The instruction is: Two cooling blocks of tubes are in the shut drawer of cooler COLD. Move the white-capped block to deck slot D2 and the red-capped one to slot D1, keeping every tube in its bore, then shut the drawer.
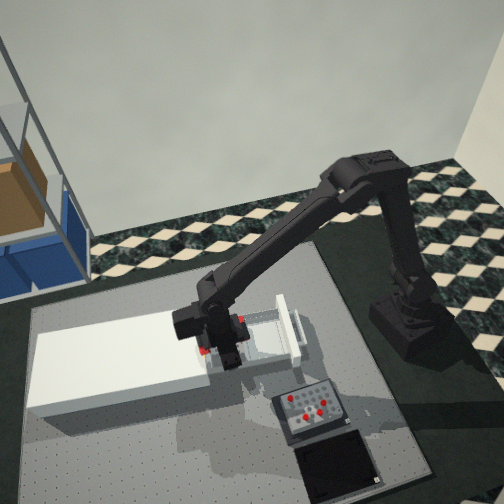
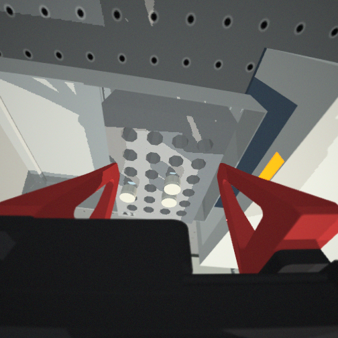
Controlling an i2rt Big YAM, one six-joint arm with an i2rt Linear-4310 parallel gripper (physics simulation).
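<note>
The drawer (image 1: 288, 330) of the white cooler (image 1: 115, 360) is open. The white-capped block (image 2: 167, 144) sits in the drawer next to the cooler body, with three white-capped tubes (image 2: 172, 188) visible, upright in its bores. My gripper (image 1: 222, 345) (image 2: 168, 169) is open and empty, pointing down above the block, with one red finger toward each side; the height of the tips is hard to tell. The red-capped block (image 1: 315, 425) sits on the deck slot nearer the drawer, with several red caps showing. The other deck slot (image 1: 340, 465) is bare black. The slot markers are too small to read.
The drawer handle (image 1: 301, 327) sticks out toward the robot base (image 1: 410, 330). The drawer's side wall (image 2: 150, 84) runs close beside the block. The cooler's edge with a yellow label (image 2: 272, 166) is right of the fingers. A shelf unit (image 1: 89, 255) stands at the far left.
</note>
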